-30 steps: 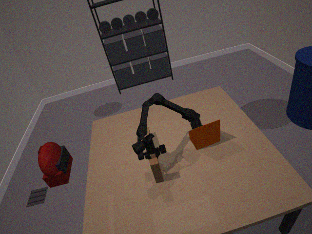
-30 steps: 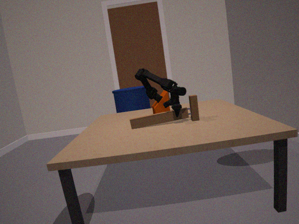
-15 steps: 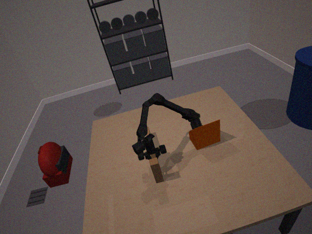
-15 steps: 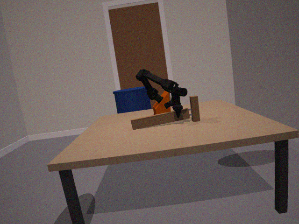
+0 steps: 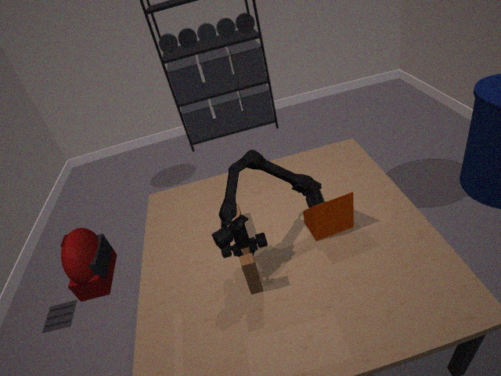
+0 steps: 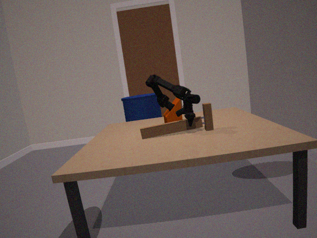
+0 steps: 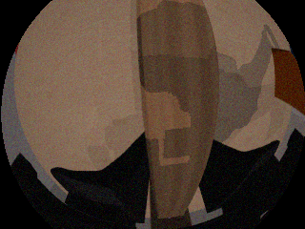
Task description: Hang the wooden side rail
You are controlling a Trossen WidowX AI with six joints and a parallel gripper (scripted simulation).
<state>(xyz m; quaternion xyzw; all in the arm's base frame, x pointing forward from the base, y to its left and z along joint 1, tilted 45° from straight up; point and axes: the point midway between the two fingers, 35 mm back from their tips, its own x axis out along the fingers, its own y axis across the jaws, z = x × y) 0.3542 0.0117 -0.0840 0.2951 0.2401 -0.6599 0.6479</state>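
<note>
Now: gripper tip 10 mm short of the headboard post, 120 mm to the right of it and 40 mm below it.
</note>
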